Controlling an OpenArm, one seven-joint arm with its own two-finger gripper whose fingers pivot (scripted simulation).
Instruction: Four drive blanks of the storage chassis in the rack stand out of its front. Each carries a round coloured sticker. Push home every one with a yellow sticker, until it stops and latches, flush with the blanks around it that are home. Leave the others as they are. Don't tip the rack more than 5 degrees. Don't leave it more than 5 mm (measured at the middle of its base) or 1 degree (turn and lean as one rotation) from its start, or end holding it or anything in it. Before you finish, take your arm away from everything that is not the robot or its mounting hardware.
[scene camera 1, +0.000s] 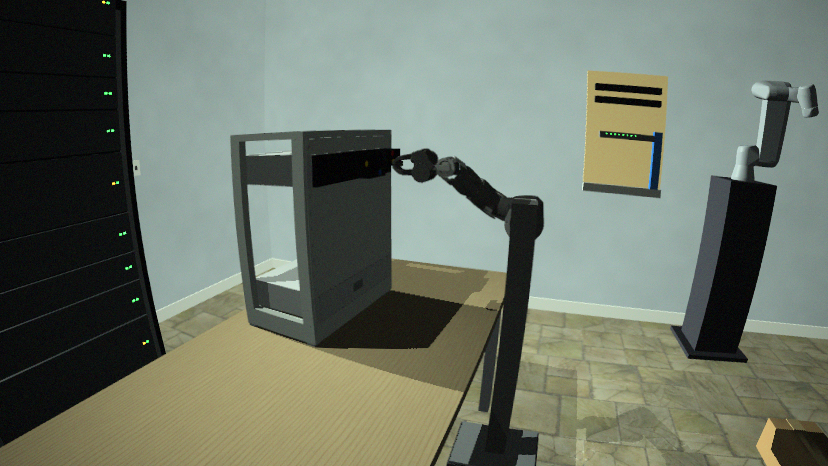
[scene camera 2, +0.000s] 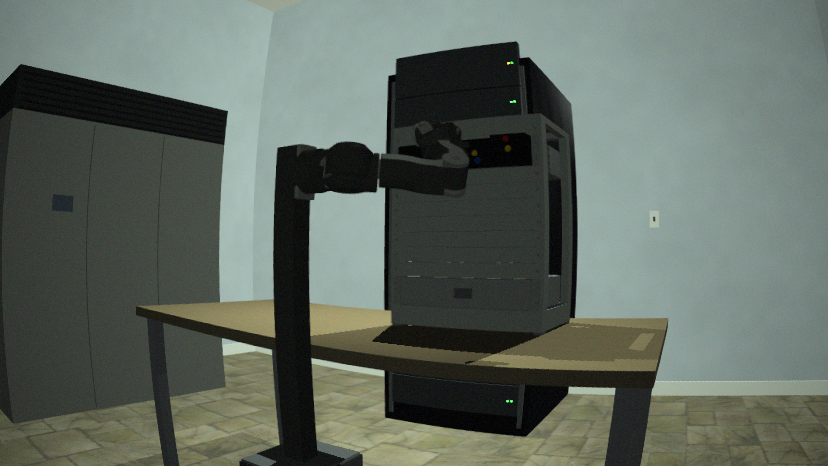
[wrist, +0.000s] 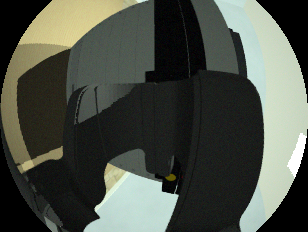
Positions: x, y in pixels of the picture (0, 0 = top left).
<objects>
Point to my gripper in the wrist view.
163, 130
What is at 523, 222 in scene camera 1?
An arm post.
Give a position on an arm post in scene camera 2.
291, 216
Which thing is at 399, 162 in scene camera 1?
My gripper.
</objects>
